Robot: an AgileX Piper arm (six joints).
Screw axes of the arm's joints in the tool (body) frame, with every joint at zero. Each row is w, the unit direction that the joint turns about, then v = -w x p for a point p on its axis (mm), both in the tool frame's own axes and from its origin. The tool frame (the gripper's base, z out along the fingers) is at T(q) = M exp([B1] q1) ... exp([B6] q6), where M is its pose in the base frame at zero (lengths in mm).
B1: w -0.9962 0 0.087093 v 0 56.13 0
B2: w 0 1 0 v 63.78 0 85.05
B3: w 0 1 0 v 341.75 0 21.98
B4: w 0 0 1 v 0 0 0
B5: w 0 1 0 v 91 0 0
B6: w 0 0 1 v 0 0 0
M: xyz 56.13 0 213.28 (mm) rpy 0 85.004 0 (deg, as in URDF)
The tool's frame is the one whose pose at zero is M.
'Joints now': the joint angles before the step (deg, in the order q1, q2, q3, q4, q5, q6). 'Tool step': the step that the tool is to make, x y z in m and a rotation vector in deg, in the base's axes. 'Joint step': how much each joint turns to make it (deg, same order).
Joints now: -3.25, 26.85, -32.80, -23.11, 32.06, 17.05
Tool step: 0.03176, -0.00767, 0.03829, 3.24, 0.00, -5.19
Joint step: 0.00, 10.66, -10.47, -5.62, 2.50, 9.35
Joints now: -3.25, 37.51, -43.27, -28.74, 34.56, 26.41
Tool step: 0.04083, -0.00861, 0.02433, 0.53, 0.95, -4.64
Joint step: 0.00, 10.89, -8.94, -6.60, 1.65, 7.70
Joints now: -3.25, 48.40, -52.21, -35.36, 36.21, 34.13
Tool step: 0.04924, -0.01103, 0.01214, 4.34, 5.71, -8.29
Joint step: 0.01, 12.95, -11.29, -2.44, 8.68, 6.90
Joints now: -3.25, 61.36, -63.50, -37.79, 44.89, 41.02
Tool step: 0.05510, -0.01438, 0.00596, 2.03, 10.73, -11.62
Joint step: 0.00, 15.44, -15.74, -1.74, 16.01, 2.74
